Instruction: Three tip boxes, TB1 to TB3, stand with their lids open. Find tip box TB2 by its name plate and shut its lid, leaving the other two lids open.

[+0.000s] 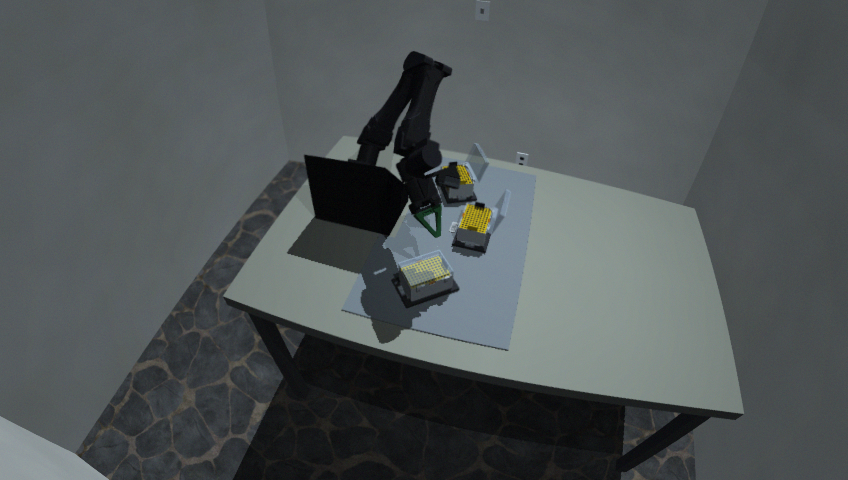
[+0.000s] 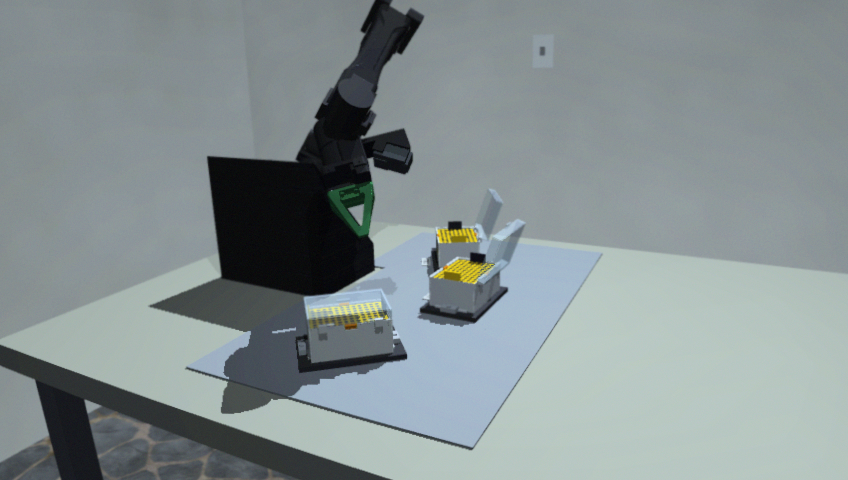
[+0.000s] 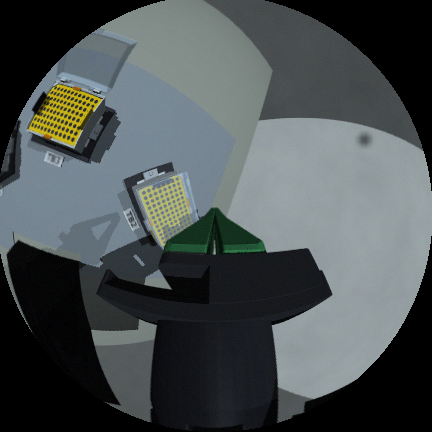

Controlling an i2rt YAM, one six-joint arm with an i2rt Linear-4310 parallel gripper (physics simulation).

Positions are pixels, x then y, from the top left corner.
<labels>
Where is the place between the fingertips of my gripper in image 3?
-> At 214,212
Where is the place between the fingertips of my gripper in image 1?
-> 438,236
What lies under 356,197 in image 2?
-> My gripper.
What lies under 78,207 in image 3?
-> A blue-grey mat.
</labels>
